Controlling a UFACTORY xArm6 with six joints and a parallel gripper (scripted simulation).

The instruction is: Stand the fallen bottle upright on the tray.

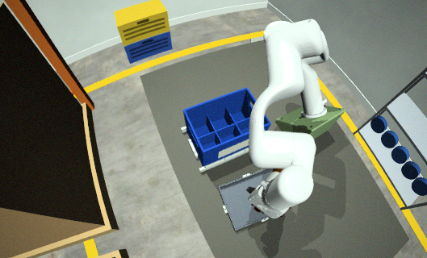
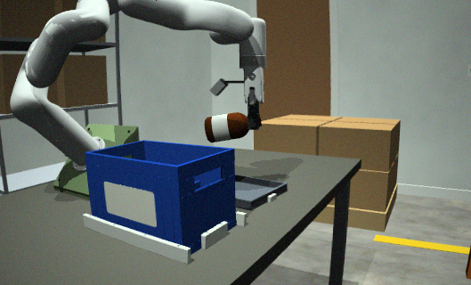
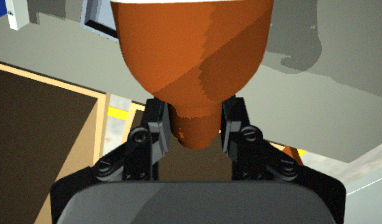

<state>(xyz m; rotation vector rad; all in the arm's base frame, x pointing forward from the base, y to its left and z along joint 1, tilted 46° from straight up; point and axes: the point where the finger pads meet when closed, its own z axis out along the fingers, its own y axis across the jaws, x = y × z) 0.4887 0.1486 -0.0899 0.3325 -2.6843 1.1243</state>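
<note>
The brown bottle lies 5 cm behind my hand, 2 cm to the right of it and 1 cm below it. From my hand the other things lie so: grey tray 5 cm behind, 3 cm to the right, 19 cm below; then blue crate 10 cm behind, 33 cm to the right, 12 cm below.
</note>
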